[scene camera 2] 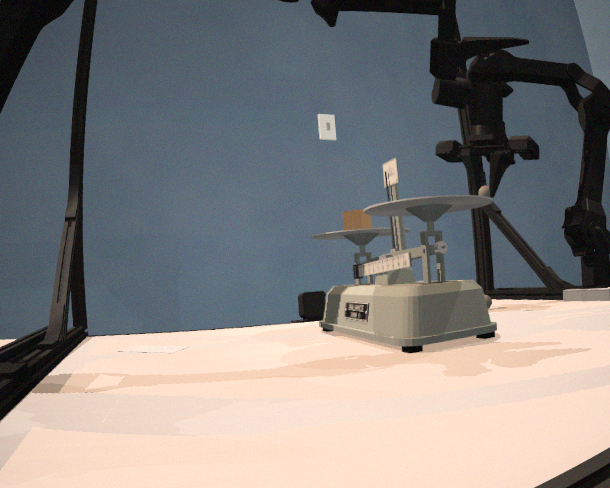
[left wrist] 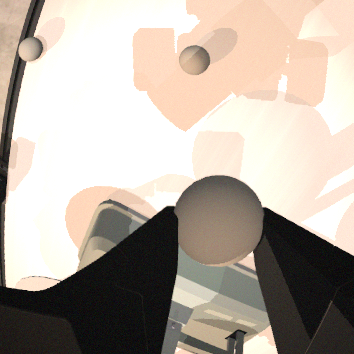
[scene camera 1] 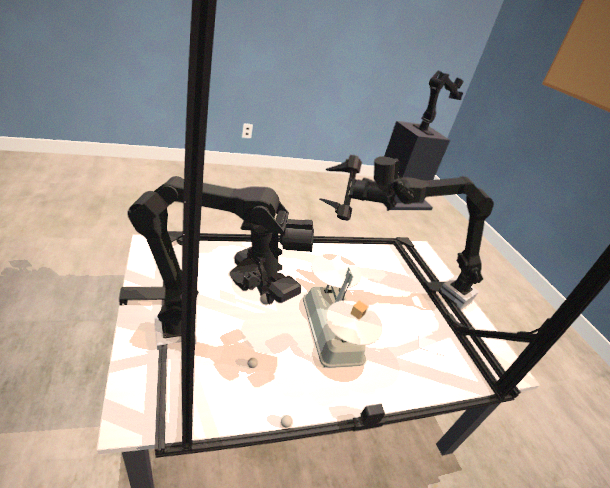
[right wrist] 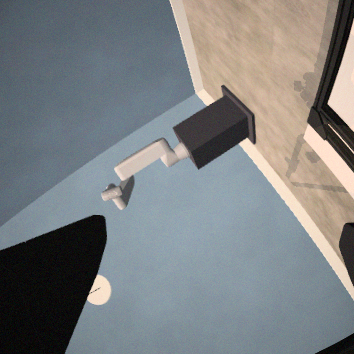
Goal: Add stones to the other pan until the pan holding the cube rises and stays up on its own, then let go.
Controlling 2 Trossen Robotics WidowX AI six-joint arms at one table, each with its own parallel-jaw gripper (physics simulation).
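Frame: origin at the left arm's base, x back, y left, z down, level; centimetres.
Seen in the pictures: left gripper, between the fingertips: [left wrist: 215, 218] [scene camera 1: 267, 300]; right gripper, between the fingertips: [scene camera 1: 322, 184] [right wrist: 230, 233]; left arm's base, origin of its link: [scene camera 2: 596, 286] [scene camera 1: 174, 327]; right arm's base, origin of its link: [scene camera 1: 461, 287].
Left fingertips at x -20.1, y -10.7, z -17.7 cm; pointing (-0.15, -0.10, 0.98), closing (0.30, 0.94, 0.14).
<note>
Offsets run from my left fingertips to a thing's top centre. "spot": to the spot under its first point.
The orange cube @(dx -25.0, dy -3.7, dz +2.5 cm) [scene camera 1: 359, 309] [scene camera 2: 356, 220] rests on one pan @(dx -22.9, dy -5.9, dz +5.5 cm) [scene camera 1: 351, 333] [scene camera 2: 330, 235] of the grey-green balance [scene camera 1: 343, 356] [scene camera 2: 447, 310] [left wrist: 115, 220]. The other pan @(spot: dx -27.9, dy +14.7, dz +4.5 cm) [scene camera 2: 427, 205] is bare in the part that shows and stands higher in scene camera 2. My left gripper [scene camera 1: 265, 297] [scene camera 2: 486, 189] [left wrist: 215, 218] is shut on a round grey stone, held in the air beside the balance. Two more stones lie on the table: one stone @(dx +2.3, dy -3.9, dz +17.1 cm) [scene camera 1: 252, 362] [left wrist: 194, 60] nearer the middle, another stone @(dx -1.1, dy -21.2, dz +17.1 cm) [scene camera 1: 286, 420] [left wrist: 30, 49] by the frame's edge. My right gripper [scene camera 1: 324, 184] [right wrist: 230, 233] is open and empty, raised high.
A black frame bar [scene camera 1: 305, 431] runs along the table's near edge, with a small black box [scene camera 1: 372, 413] on it. A tall black post [scene camera 1: 195, 152] rises at the left. A distant arm stands on a dark pedestal [scene camera 1: 417, 150] [right wrist: 212, 131] beyond the table.
</note>
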